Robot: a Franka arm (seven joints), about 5 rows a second.
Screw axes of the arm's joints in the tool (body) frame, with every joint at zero. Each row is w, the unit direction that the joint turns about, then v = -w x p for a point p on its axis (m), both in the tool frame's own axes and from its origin. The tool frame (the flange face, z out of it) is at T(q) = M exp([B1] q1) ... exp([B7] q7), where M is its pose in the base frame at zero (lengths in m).
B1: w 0 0 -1 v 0 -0.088 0
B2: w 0 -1 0 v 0.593 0 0.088
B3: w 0 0 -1 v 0 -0.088 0
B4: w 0 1 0 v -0.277 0 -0.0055
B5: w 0 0 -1 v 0 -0.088 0
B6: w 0 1 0 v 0.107 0 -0.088
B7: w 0 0 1 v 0 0 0
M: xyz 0.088 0 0.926 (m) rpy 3.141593 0 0 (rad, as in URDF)
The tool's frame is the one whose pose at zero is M.
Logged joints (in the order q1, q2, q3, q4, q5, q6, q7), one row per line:
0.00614, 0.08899, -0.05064, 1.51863, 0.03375, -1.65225, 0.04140
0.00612, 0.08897, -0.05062, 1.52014, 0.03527, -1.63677, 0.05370
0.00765, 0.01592, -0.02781, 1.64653, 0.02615, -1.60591, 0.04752
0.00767, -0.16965, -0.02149, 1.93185, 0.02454, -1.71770, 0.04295
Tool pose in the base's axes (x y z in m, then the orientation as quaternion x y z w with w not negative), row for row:
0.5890, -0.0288, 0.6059, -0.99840, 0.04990, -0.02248, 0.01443
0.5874, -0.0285, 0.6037, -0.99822, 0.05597, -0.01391, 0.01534
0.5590, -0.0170, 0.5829, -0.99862, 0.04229, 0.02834, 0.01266
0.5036, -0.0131, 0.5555, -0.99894, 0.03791, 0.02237, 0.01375
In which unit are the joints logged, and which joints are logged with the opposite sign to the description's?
The joints are logged in radians. Opposite sign: q1, q4, q6.
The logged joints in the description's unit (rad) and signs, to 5 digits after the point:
-0.00614, 0.08899, -0.05064, -1.51863, 0.03375, 1.65225, 0.04140
-0.00612, 0.08897, -0.05062, -1.52014, 0.03527, 1.63677, 0.05370
-0.00765, 0.01592, -0.02781, -1.64653, 0.02615, 1.60591, 0.04752
-0.00767, -0.16965, -0.02149, -1.93185, 0.02454, 1.71770, 0.04295

